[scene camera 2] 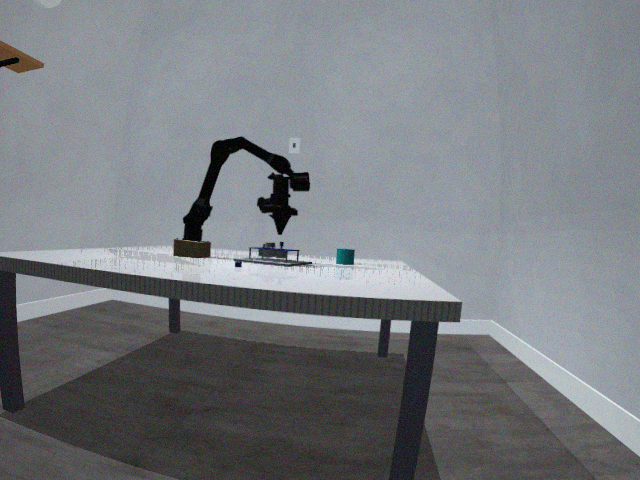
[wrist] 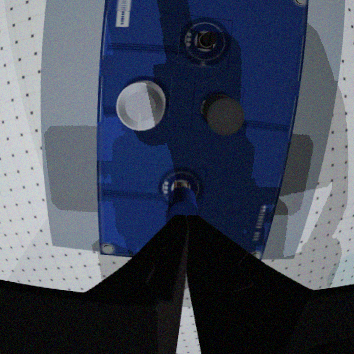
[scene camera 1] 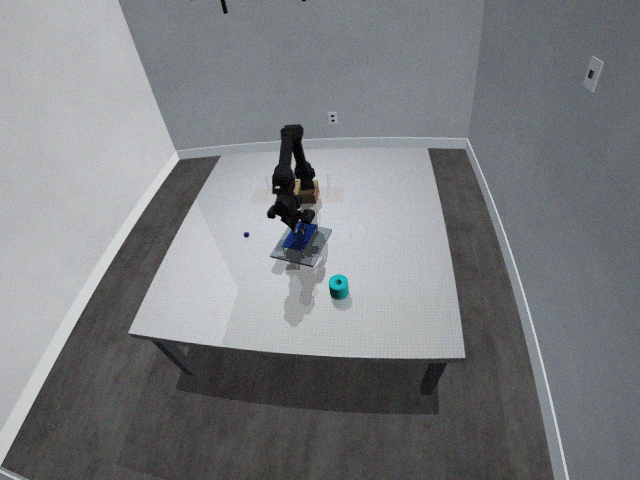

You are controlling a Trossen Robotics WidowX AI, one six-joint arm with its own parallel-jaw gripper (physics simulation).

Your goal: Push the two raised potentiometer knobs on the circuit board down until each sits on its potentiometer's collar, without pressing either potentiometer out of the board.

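Seen in the pictures: gripper, between the fingertips: (scene camera 2: 279,234) (wrist: 185,226) (scene camera 1: 294,229); arm's base, origin of its link: (scene camera 2: 191,240) (scene camera 1: 307,185).
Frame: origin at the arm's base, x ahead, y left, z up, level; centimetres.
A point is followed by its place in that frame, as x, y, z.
Note:
The blue circuit board (scene camera 1: 290,242) {36.3, -8.8, -1.1} (scene camera 2: 290,250) {38.6, -9.6, -1.2} (wrist: 272,95) {32.4, -0.6, -1.2} stands on thin legs over a grey plate (scene camera 1: 321,239) {32.8, 4.0, -5.3} (wrist: 70,85) {28.0, -11.1, -5.3}. My gripper (scene camera 2: 280,234) {34.5, -6.4, 4.1} (wrist: 185,226) {34.5, -6.4, 4.1} is shut and empty, pointing down, with a small gap above the board in the second scene view. A narrow blue upright knob (scene camera 2: 281,243) {35.3, -7.2, 1.0} (wrist: 184,202) {34.9, -6.4, 1.6} stands below the tips; in the wrist view the fingers hide part of it. A dark knob (wrist: 206,39) {28.8, -3.0, 0.4} stands inside a printed ring at the board's far part. Whether either knob touches its collar is unclear.
A pale round part (wrist: 141,106) {30.5, -6.6, 1.0} and a dark grey round part (wrist: 225,116) {32.1, -3.5, 1.0} rise from the board's middle. A teal cylinder (scene camera 1: 338,287) {63.1, 8.6, -0.1} (scene camera 2: 345,256) {60.2, 5.2, -3.0} and a small purple cube (scene camera 1: 246,234) {23.7, -30.0, -4.8} (scene camera 2: 238,263) {23.4, -31.2, -5.0} stand on the white table (scene camera 1: 392,310) {72.3, 26.9, -6.1}.

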